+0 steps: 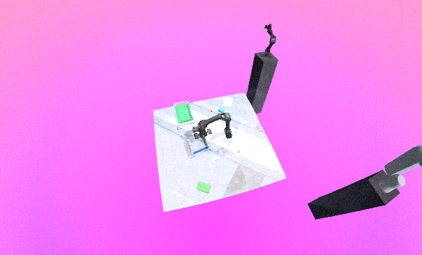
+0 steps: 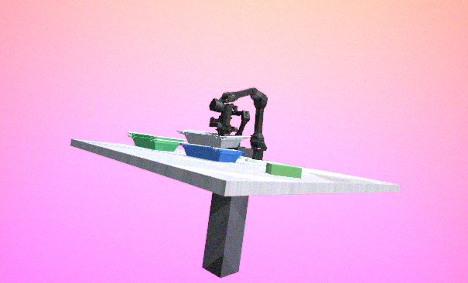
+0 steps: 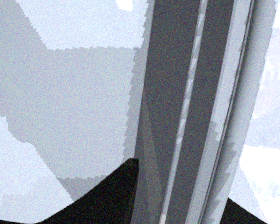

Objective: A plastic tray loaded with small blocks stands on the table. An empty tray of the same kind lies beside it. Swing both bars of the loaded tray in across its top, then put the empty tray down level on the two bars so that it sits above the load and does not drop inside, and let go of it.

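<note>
My gripper tip is now 80 mm short of the grey tray, 10 mm to the right of it and 20 mm below it. The rest, counted from my gripper tip: white block: 490 mm behind, 490 mm to the right, 90 mm below; cyan block: 350 mm behind, 360 mm to the right, 70 mm below.
</note>
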